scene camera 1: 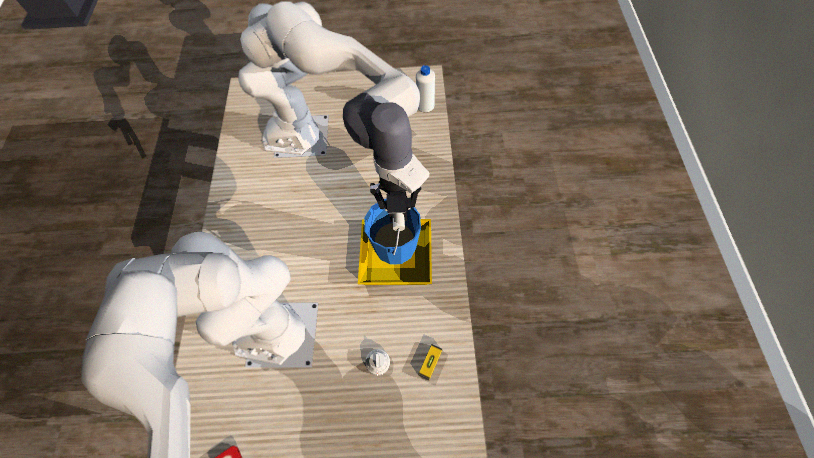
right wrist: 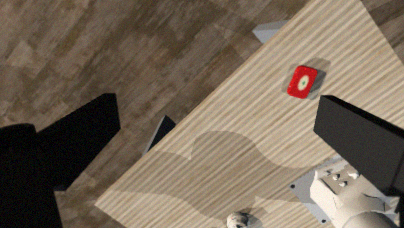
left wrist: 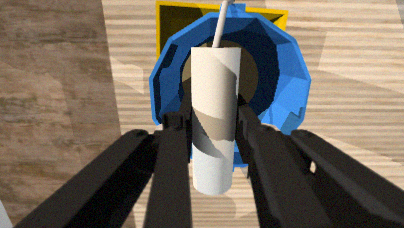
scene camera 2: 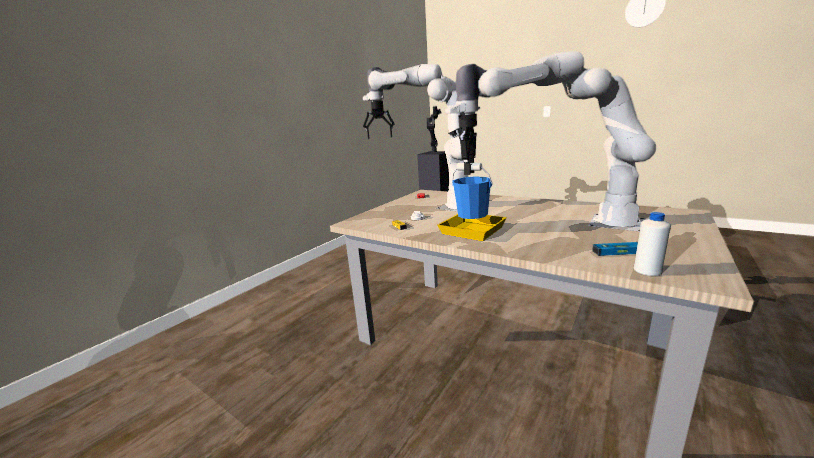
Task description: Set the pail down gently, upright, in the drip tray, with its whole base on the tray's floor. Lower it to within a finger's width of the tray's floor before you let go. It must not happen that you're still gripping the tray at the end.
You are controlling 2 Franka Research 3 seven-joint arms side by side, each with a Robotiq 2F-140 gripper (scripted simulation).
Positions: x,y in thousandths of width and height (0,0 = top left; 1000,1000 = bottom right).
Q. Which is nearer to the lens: the yellow drip tray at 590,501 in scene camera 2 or the white bottle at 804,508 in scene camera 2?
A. The white bottle.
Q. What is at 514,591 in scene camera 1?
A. A yellow drip tray.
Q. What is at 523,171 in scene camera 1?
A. A white bottle.
